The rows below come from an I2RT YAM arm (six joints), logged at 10 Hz.
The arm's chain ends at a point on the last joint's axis. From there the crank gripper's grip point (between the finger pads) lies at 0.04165 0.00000 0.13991 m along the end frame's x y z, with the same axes.
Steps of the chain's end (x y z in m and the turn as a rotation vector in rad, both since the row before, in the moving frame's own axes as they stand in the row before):
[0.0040, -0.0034, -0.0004, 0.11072, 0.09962, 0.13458]
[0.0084, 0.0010, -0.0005, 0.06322, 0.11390, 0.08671]
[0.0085, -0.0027, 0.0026, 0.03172, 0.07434, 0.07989]
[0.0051, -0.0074, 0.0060, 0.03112, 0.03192, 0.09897]
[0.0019, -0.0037, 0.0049, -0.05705, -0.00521, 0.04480]
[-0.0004, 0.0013, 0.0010, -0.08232, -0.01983, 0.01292]
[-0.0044, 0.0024, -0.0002, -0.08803, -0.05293, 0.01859]
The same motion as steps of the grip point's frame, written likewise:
[0.0183, -0.0121, -0.0058, 0.11072, 0.09962, 0.13458]
[0.0242, -0.0034, -0.0063, 0.06322, 0.11390, 0.08671]
[0.0188, -0.0033, -0.0009, 0.03172, 0.07434, 0.07989]
[0.0095, -0.0074, 0.0046, 0.03112, 0.03192, 0.09897]
[0.0010, 0.0061, 0.0048, -0.05705, -0.00521, 0.04480]
[-0.0033, 0.0134, 0.0013, -0.08232, -0.01983, 0.01292]
[-0.0120, 0.0155, 0.0012, -0.08803, -0.05293, 0.01859]

